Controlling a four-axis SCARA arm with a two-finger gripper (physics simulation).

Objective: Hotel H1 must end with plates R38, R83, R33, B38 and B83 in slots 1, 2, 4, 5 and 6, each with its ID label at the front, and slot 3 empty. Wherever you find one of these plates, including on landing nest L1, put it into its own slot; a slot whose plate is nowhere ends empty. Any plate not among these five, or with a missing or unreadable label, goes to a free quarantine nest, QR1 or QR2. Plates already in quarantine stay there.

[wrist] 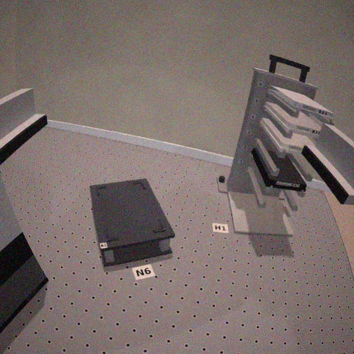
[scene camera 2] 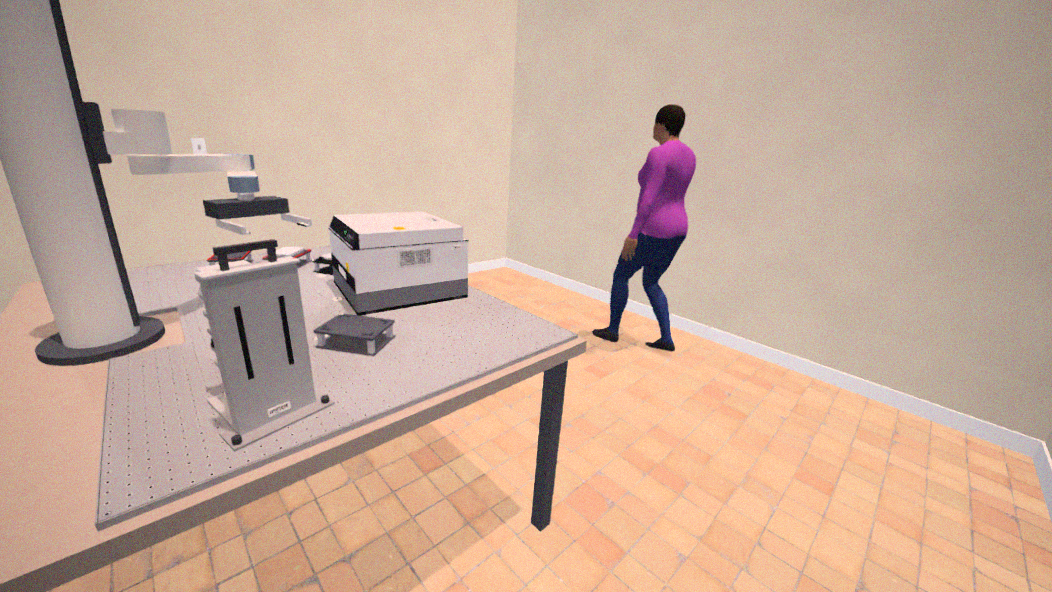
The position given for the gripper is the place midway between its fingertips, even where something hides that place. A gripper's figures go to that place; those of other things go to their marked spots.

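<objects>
The gripper [wrist: 178,113] is 0.11 m from the lens, while a pale plate [wrist: 294,145] sits 0.39 m from the lens. A hotel H1 [wrist: 238,181] stands 0.55 m from the lens, and the marked spots on the pale plate and the hotel H1 are 0.21 m apart.
</objects>
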